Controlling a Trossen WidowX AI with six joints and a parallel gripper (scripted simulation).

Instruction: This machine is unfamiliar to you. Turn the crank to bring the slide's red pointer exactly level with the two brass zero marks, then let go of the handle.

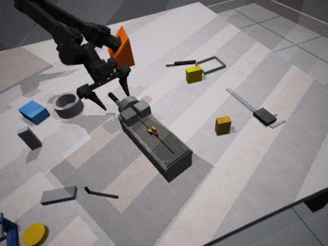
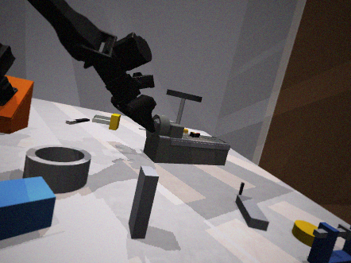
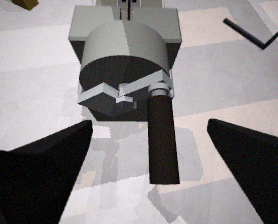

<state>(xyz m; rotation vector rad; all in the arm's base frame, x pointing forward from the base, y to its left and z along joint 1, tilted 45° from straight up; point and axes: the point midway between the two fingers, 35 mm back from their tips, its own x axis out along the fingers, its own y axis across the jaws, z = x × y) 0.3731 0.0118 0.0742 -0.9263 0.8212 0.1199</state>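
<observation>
Now: gripper tip 1 cm past the dark crank handle, 1 cm to the left of it and 2 cm below it. Round my gripper tip: black hex key 25 cm ahead, 11 cm to the right, 8 cm below; blue block 14 cm behind, 33 cm to the right, 7 cm below; red pointer 16 cm ahead, 10 cm to the left, 1 cm below.
</observation>
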